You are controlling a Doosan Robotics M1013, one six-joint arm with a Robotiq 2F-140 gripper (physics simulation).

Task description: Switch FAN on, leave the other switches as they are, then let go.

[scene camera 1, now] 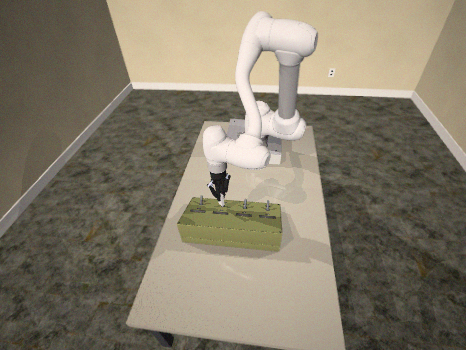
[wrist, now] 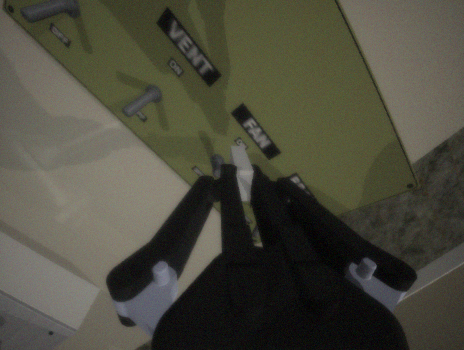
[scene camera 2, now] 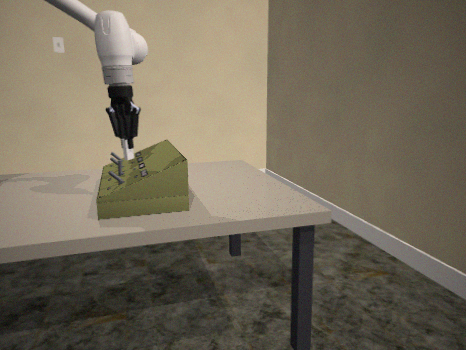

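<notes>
The olive sloped switch box (scene camera 1: 230,239) (scene camera 2: 155,192) (wrist: 320,90) stands on the table. The FAN lever (scene camera 2: 120,168) (wrist: 216,162) is partly hidden by the fingers in the wrist view; in scene camera 2 it stands more upright than its neighbours. Its full tilt cannot be told. The FAN label (wrist: 256,131) shows, with a small ON tag (wrist: 241,143) below it. My gripper (scene camera 1: 222,202) (scene camera 2: 128,154) (wrist: 236,158) is shut and empty, its tips close over the panel between the FAN lever and the ON tag. Contact with the lever cannot be told.
The VENT lever (scene camera 1: 245,204) (wrist: 142,101) tilts to its OFF side. The BRAKE lever (scene camera 1: 201,200) (scene camera 2: 116,176) and a fourth lever (scene camera 1: 268,205) (wrist: 50,10) also tilt that way. The BRAKE label (wrist: 301,184) is partly covered by a finger. The table (scene camera 1: 240,300) (scene camera 2: 250,200) carries the box.
</notes>
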